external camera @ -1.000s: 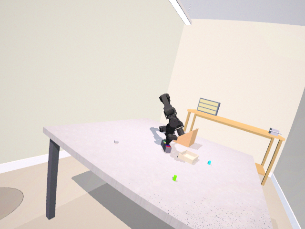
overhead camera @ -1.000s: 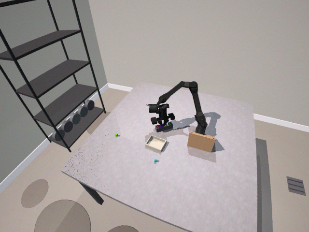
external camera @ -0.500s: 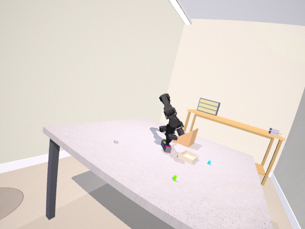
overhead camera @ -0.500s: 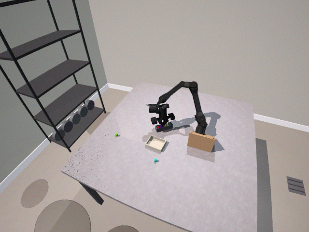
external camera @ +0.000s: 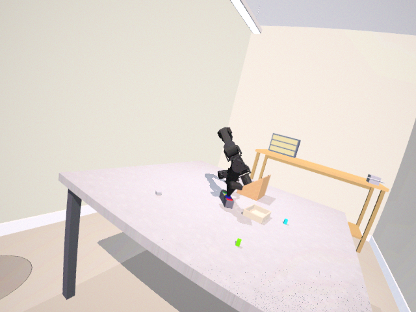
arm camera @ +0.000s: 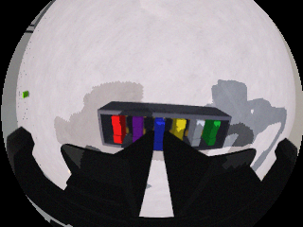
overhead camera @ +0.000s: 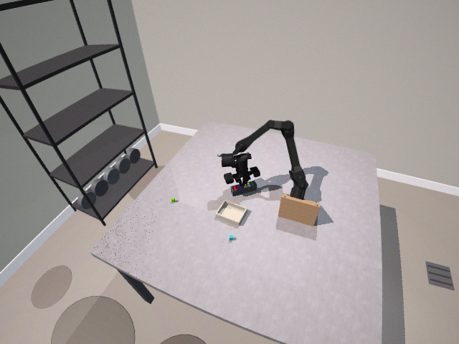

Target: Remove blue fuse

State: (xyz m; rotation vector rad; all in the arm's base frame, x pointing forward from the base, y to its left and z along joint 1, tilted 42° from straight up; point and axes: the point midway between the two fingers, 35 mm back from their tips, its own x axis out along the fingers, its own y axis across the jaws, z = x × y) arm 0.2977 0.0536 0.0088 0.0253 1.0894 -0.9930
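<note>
Right now my gripper tip is 170 mm to the right of the cream tray, 40 mm above it and 30 mm past it. Round my gripper tip: blue fuse 10 mm below.
</note>
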